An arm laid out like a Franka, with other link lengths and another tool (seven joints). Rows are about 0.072 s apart.
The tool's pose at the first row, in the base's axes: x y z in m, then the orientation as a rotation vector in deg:
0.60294 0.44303 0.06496 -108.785 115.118 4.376
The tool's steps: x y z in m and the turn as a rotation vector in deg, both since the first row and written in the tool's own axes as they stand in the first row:
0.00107 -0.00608 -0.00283 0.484 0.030 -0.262
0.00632 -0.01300 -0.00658 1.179 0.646 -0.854
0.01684 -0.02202 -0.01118 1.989 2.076 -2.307
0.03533 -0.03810 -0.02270 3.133 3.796 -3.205
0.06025 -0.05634 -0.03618 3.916 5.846 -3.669
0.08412 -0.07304 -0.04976 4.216 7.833 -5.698
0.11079 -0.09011 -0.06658 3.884 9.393 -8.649
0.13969 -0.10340 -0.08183 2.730 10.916 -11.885
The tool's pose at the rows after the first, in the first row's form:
0.60818 0.44065 0.06856 -108.760 114.725 3.787
0.61394 0.43394 0.07193 -109.163 114.319 2.349
0.62145 0.42178 0.07493 -110.648 113.539 -0.202
0.63406 0.39939 0.08345 -111.465 113.332 -3.229
0.64820 0.37011 0.09230 -112.189 113.848 -6.118
0.66084 0.34194 0.10123 -114.689 112.883 -8.908
0.67303 0.31012 0.11240 -118.297 110.861 -10.922
0.68186 0.27698 0.12063 -122.681 108.685 -12.185

